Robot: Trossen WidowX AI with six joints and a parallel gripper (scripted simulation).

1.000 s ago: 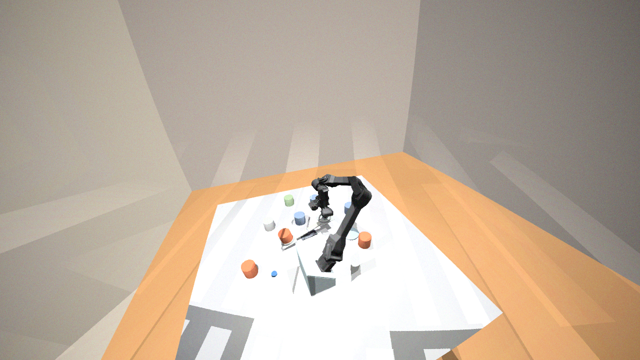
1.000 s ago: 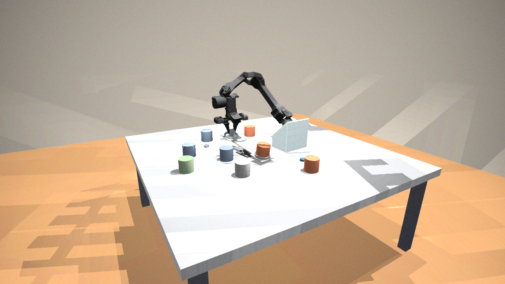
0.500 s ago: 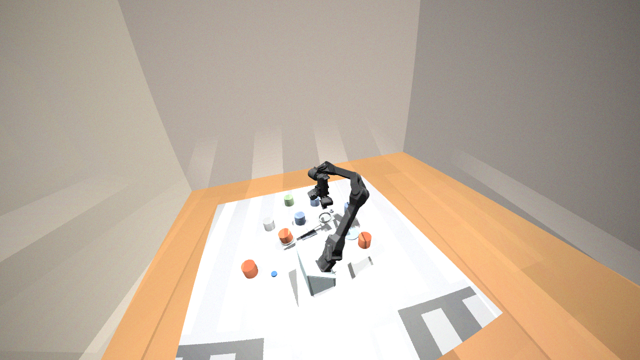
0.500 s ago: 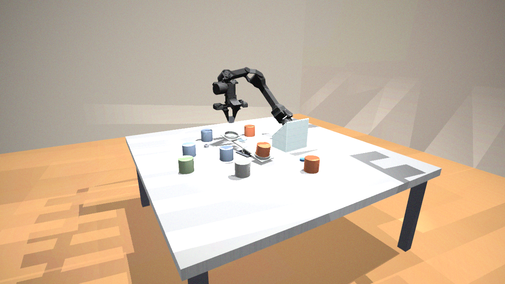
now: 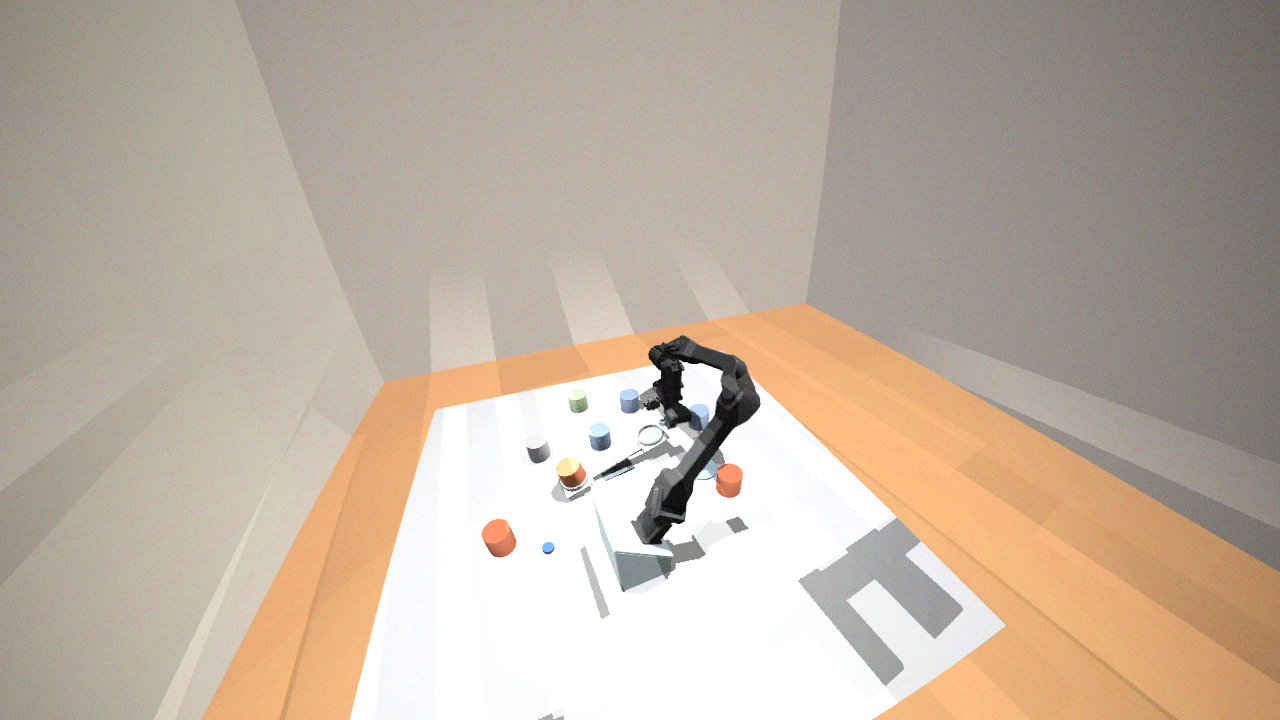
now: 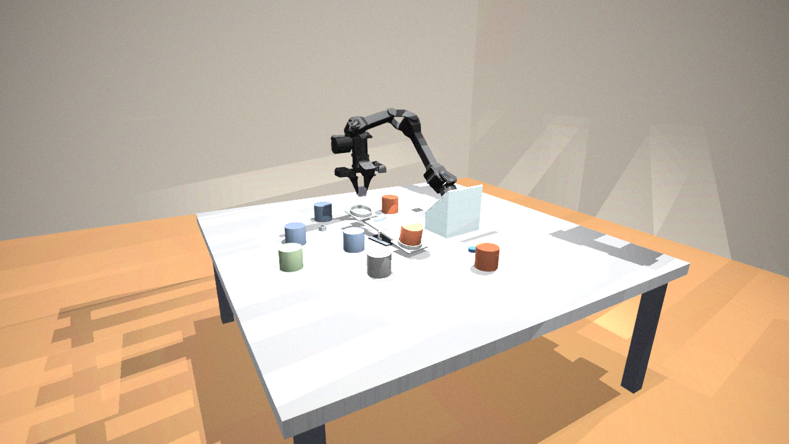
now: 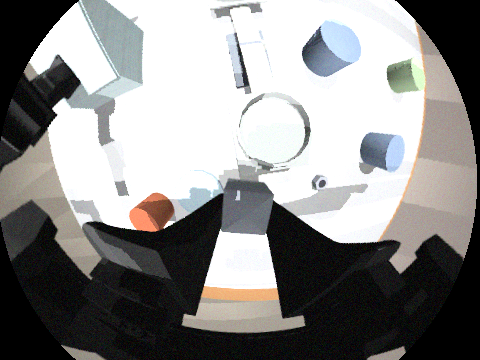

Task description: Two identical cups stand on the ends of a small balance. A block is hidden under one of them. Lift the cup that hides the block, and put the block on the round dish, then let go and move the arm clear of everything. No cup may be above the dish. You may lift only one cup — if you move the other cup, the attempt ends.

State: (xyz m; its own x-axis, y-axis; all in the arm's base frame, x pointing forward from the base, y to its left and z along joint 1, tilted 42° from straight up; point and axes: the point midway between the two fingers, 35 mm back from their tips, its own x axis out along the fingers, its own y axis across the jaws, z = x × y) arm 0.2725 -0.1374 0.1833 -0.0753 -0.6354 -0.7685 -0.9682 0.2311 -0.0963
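My gripper tip is 13 cm above the pale blue round dish, 9 cm past it and 5 cm to the left of it. From my gripper tip the other things lie so: balance: 18 cm to the left, 9 cm below, 4 cm ahead; grey block: 1 cm above; dark ring: 15 cm ahead, 12 cm below, 5 cm to the right.
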